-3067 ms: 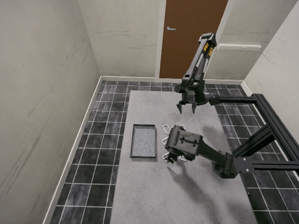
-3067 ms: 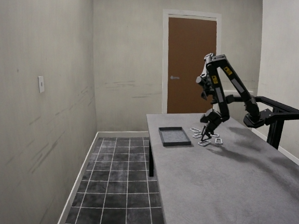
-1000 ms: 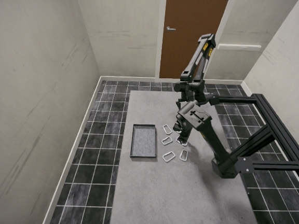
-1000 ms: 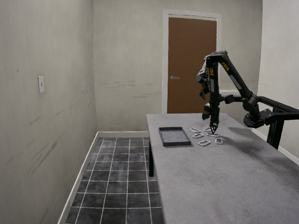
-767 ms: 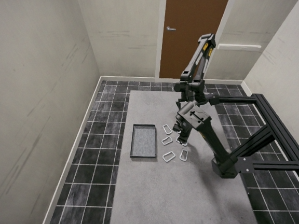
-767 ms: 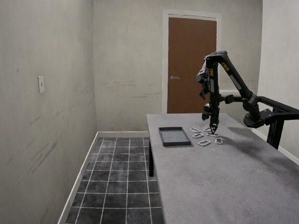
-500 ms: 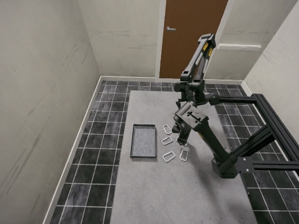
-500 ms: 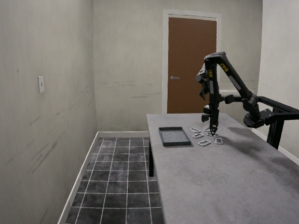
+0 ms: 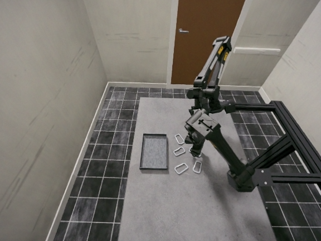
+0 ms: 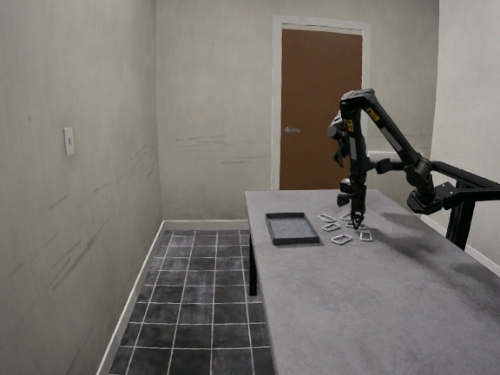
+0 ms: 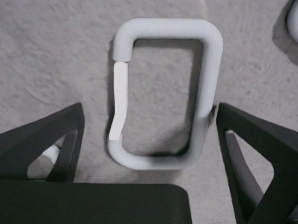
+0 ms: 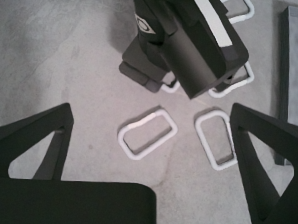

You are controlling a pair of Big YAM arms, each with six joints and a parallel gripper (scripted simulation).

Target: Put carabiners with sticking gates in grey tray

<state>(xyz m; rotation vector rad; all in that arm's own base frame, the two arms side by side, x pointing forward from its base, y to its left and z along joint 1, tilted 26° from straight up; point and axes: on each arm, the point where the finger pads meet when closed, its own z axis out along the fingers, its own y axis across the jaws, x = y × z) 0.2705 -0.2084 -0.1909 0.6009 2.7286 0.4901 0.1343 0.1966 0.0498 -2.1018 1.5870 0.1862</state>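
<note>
My left gripper is now 33 cm short of the grey tray and 2 cm to the left of it.
</note>
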